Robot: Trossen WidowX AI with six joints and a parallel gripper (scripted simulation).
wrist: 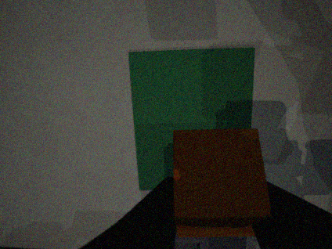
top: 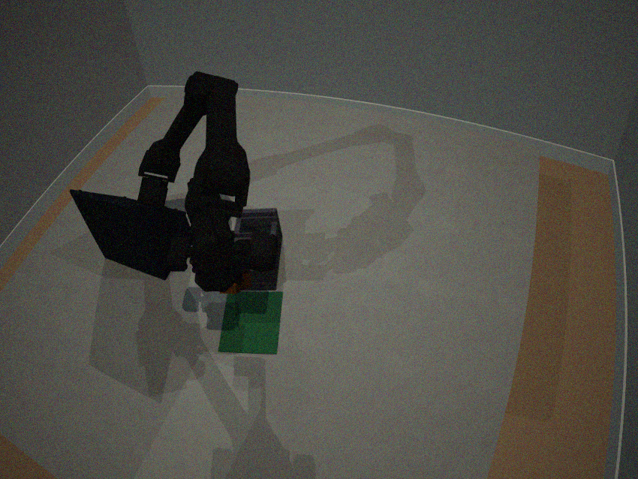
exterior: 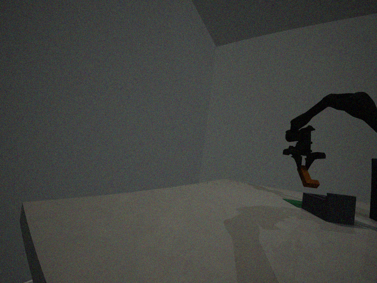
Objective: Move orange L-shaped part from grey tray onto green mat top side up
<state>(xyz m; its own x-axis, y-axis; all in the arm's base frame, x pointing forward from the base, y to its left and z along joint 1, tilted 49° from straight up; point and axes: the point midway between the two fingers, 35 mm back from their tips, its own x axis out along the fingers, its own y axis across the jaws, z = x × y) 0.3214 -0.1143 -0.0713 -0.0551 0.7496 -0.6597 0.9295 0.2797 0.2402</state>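
My gripper tip is now 1 cm past the green mat, 2 cm to the right of it and 17 cm above it. Round my gripper tip: orange L-shaped part: 3 cm behind, 2 cm to the left, 3 cm below.
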